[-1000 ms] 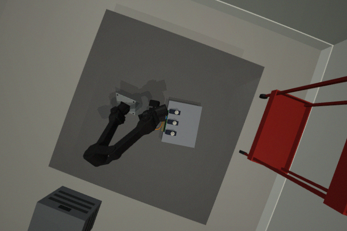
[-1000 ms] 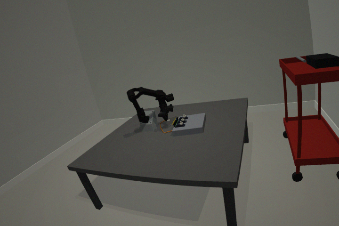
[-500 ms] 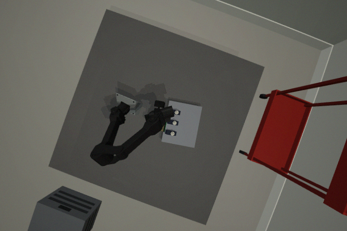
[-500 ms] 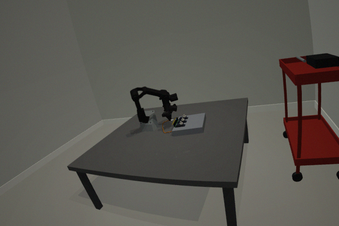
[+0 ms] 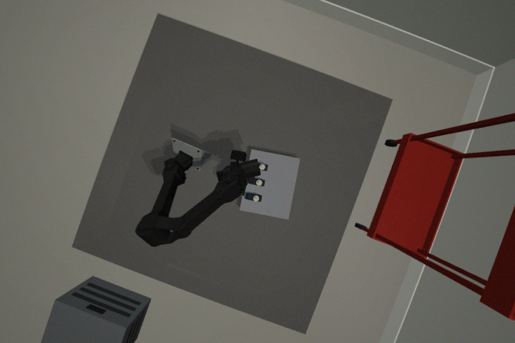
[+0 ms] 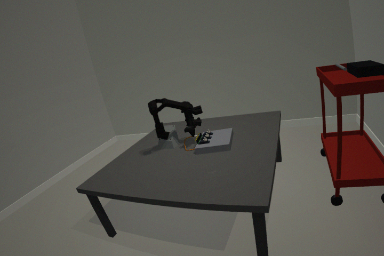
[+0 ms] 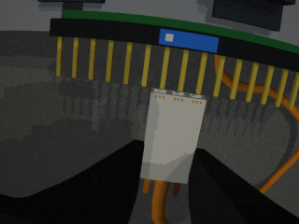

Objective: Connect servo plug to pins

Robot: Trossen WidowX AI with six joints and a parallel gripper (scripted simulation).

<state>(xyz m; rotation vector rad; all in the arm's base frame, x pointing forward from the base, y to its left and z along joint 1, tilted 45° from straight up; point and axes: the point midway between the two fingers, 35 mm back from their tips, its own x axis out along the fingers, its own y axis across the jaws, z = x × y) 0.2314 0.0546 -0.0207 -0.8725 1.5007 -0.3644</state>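
Right now my gripper tip is 40 mm short of the blue band and 10 mm to the right of it. The rest, counted from my gripper tip: grey printed holder: 200 mm ahead, 50 mm below, 40 mm to the left.
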